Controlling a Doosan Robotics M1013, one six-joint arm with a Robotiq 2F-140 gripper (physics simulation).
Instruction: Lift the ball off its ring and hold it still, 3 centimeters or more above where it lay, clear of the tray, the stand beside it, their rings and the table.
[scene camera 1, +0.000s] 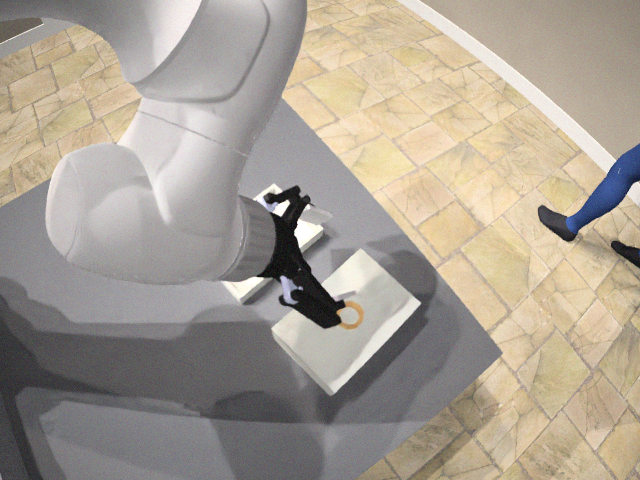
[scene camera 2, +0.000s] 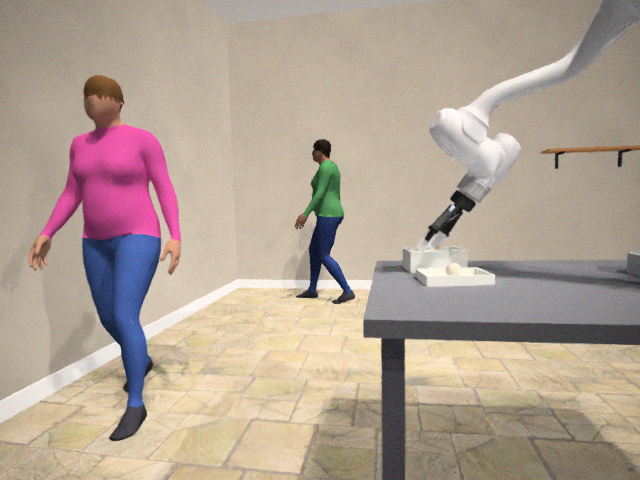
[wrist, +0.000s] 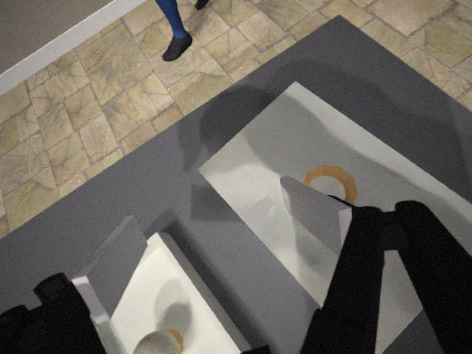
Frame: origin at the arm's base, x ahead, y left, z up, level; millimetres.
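Where they show: gripper, fingertip midpoint: (scene camera 1: 335, 256) (scene camera 2: 424, 249) (wrist: 211, 212).
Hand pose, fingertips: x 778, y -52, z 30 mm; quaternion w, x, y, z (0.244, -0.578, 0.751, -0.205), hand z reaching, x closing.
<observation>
Each offset is from my fingertips to the centre of the thing. "*": to the spot under its first point. Level surfaces: height alone.
The pale ball @(114 mm left, 84 mm back, 49 mm down) (scene camera 2: 453, 269) (wrist: 156, 344) rests in the low white tray @(114 mm left, 84 mm back, 67 mm down) (scene camera 2: 457, 280) (wrist: 200, 295) (scene camera 1: 313, 238); part of its orange ring @(* 93 mm left, 79 mm back, 55 mm down) (wrist: 176, 340) shows beside it. In scene camera 1 the ball is hidden by the gripper and arm. The taller white stand (scene camera 1: 356, 273) (scene camera 2: 409, 259) (wrist: 280, 120) has an empty orange ring @(* 98 mm right, 16 mm back, 2 mm down) (scene camera 1: 360, 315) (wrist: 351, 186) on top. My gripper (scene camera 1: 330, 255) (scene camera 2: 429, 242) (wrist: 211, 212) is open and empty, tilted. One finger is over the stand close to its ring, the other over the tray's end. The ball is not between the fingertips.
The grey table @(81 mm down) (scene camera 1: 155, 310) (scene camera 2: 516, 304) (wrist: 165, 160) carries the tray and stand side by side with a narrow gap. A grey block (scene camera 2: 633, 264) shows at the right edge of scene camera 2. Two people (scene camera 2: 121, 196) (scene camera 2: 328, 191) are on the floor beyond the table.
</observation>
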